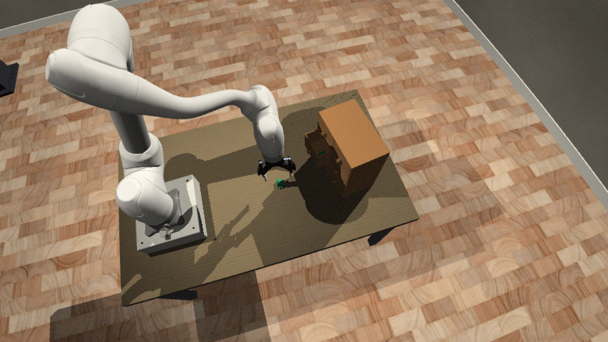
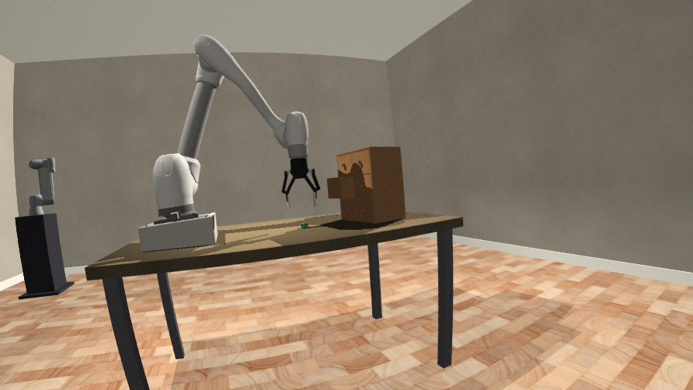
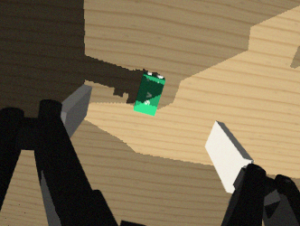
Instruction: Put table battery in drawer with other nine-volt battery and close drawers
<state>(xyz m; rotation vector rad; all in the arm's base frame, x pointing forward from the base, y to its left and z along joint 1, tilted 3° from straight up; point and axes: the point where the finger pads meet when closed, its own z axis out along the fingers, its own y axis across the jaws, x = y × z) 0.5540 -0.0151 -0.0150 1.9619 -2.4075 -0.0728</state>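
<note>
The green nine-volt battery lies 10 cm below my hand and 1 cm to the right of it.
</note>
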